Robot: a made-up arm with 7 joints. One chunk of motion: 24 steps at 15 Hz.
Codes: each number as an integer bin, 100 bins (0 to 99) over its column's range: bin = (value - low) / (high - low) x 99, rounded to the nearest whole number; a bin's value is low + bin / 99 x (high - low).
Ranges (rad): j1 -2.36..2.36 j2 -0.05..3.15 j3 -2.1..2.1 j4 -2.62..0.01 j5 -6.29..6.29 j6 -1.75..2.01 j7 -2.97..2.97
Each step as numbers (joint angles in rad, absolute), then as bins.
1 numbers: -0.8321 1.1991 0.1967 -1.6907 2.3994 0.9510 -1.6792
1 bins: 32 39 54 35 68 71 22
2 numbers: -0.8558 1.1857 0.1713 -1.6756 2.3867 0.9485 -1.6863
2 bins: 32 38 54 36 68 71 21
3 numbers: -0.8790 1.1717 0.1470 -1.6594 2.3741 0.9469 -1.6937
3 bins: 31 38 53 36 68 71 21
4 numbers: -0.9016 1.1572 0.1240 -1.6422 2.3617 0.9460 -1.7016
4 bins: 31 37 52 37 68 71 21
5 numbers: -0.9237 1.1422 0.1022 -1.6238 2.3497 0.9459 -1.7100
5 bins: 30 37 52 37 68 71 21
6 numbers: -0.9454 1.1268 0.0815 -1.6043 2.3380 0.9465 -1.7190
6 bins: 30 36 51 38 68 71 21
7 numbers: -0.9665 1.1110 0.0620 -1.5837 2.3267 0.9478 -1.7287
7 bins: 29 36 51 39 68 71 21
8 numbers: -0.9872 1.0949 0.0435 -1.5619 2.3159 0.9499 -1.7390
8 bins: 29 35 51 40 68 71 21
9 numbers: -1.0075 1.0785 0.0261 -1.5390 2.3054 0.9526 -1.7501
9 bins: 28 35 50 41 68 71 20
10 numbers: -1.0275 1.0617 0.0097 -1.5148 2.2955 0.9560 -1.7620
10 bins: 28 34 50 42 68 71 20
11 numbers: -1.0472 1.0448 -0.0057 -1.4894 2.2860 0.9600 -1.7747
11 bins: 28 34 49 43 67 71 20
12 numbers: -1.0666 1.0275 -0.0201 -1.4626 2.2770 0.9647 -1.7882
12 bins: 27 33 49 44 67 71 20
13 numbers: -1.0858 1.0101 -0.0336 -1.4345 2.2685 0.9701 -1.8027
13 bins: 27 33 49 45 67 72 19
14 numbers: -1.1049 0.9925 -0.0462 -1.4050 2.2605 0.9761 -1.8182
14 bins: 26 32 48 46 67 72 19
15 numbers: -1.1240 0.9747 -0.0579 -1.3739 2.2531 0.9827 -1.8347
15 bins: 26 32 48 47 67 72 19
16 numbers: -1.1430 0.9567 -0.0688 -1.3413 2.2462 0.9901 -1.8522
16 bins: 26 31 48 48 67 72 19
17 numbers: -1.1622 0.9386 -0.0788 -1.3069 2.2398 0.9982 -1.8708
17 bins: 25 31 48 49 67 72 18
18 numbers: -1.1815 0.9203 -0.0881 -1.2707 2.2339 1.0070 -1.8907
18 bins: 25 30 47 51 67 73 18
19 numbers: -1.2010 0.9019 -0.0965 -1.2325 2.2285 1.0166 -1.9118
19 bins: 24 29 47 52 67 73 18
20 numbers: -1.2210 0.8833 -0.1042 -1.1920 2.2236 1.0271 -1.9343
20 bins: 24 29 47 54 67 73 17
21 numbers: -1.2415 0.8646 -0.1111 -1.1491 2.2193 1.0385 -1.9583
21 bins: 23 28 47 55 67 73 17
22 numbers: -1.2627 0.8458 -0.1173 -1.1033 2.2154 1.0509 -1.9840
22 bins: 23 28 47 57 67 74 16
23 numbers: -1.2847 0.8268 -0.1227 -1.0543 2.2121 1.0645 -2.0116
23 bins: 23 27 47 59 67 74 16
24 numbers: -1.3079 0.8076 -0.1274 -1.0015 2.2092 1.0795 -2.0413
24 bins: 22 27 46 61 67 75 15
